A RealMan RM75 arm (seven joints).
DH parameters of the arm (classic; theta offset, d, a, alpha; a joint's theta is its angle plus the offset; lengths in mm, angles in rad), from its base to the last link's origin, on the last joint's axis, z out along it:
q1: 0 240.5 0 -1.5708
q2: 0 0 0 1.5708
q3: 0 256 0 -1.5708
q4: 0 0 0 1.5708
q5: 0 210 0 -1.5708
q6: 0 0 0 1.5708
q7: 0 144 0 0
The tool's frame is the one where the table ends.
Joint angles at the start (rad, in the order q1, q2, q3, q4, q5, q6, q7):
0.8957 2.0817 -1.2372 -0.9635 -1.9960 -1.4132 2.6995
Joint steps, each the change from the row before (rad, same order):
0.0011 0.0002 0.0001 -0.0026 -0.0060 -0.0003 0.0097
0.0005 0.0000 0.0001 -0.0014 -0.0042 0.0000 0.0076
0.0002 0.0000 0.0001 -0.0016 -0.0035 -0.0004 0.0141
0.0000 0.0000 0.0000 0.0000 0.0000 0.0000 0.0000
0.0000 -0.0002 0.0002 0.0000 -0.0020 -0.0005 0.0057
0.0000 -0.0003 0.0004 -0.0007 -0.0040 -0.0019 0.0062
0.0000 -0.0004 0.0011 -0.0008 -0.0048 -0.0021 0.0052
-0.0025 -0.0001 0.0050 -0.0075 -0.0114 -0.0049 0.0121
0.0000 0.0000 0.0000 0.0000 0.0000 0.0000 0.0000
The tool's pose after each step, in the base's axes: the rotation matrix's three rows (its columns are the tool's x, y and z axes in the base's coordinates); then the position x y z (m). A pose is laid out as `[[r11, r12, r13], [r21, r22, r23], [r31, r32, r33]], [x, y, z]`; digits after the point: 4 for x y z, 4 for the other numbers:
[[0.5751, -0.7963, -0.1875], [-0.7997, -0.5955, 0.0759], [-0.1721, 0.1063, -0.9793]], [0.0671, 0.3903, -0.0348]
[[0.5712, -0.8000, -0.1840], [-0.8029, -0.5910, 0.0773], [-0.1705, 0.1036, -0.9799]], [0.0672, 0.3905, -0.0347]
[[0.5617, -0.8073, -0.1810], [-0.8100, -0.5812, 0.0782], [-0.1683, 0.1026, -0.9804]], [0.0673, 0.3906, -0.0346]
[[0.5617, -0.8073, -0.1810], [-0.8100, -0.5812, 0.0782], [-0.1683, 0.1026, -0.9804]], [0.0673, 0.3906, -0.0346]
[[0.5575, -0.8107, -0.1790], [-0.8133, -0.5766, 0.0784], [-0.1668, 0.1018, -0.9807]], [0.0676, 0.3906, -0.0345]
[[0.5538, -0.8140, -0.1750], [-0.8164, -0.5722, 0.0782], [-0.1638, 0.0996, -0.9815]], [0.0681, 0.3906, -0.0344]
[[0.5508, -0.8170, -0.1706], [-0.8189, -0.5685, 0.0784], [-0.1611, 0.0965, -0.9822]], [0.0687, 0.3907, -0.0341]
[[0.5441, -0.8230, -0.1633], [-0.8237, -0.5609, 0.0826], [-0.1596, 0.0896, -0.9831]], [0.0699, 0.3909, -0.0326]
[[0.5441, -0.8230, -0.1633], [-0.8237, -0.5609, 0.0826], [-0.1596, 0.0896, -0.9831]], [0.0699, 0.3909, -0.0326]

